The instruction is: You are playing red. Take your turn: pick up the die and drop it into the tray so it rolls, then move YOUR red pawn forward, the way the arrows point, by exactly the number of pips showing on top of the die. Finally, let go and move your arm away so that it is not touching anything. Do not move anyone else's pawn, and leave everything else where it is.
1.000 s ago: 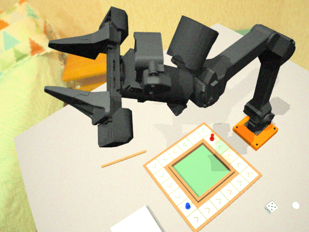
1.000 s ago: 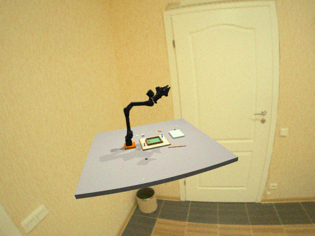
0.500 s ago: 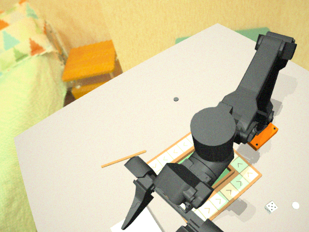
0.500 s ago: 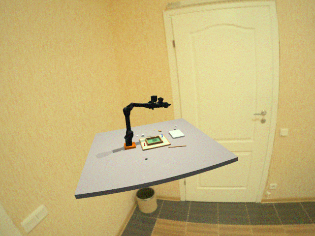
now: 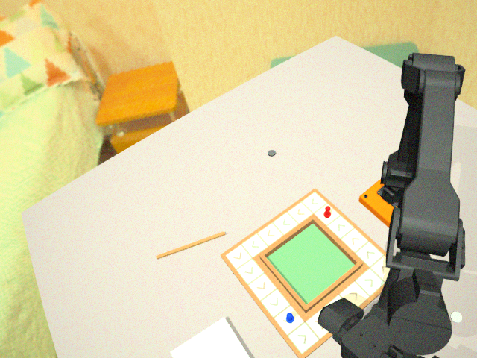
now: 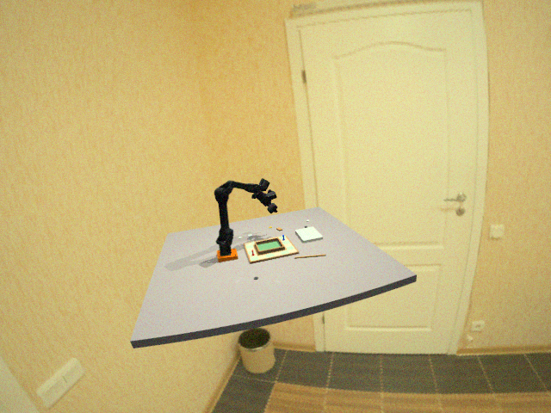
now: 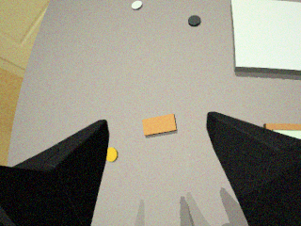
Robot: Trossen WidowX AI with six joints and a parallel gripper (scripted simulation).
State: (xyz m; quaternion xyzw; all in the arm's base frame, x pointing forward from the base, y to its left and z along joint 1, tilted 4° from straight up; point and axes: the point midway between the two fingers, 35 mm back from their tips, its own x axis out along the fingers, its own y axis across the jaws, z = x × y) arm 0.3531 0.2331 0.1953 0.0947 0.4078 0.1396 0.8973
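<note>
The white die lies 200 mm behind my gripper tip, 20 mm to the right of it and 150 mm below it. From my gripper tip the other things lie so: green tray 120 mm behind, 250 mm to the right, 160 mm below; blue pawn 10 mm behind, 180 mm to the right, 140 mm below; white pad 170 mm ahead, 170 mm to the right, 160 mm below.
</note>
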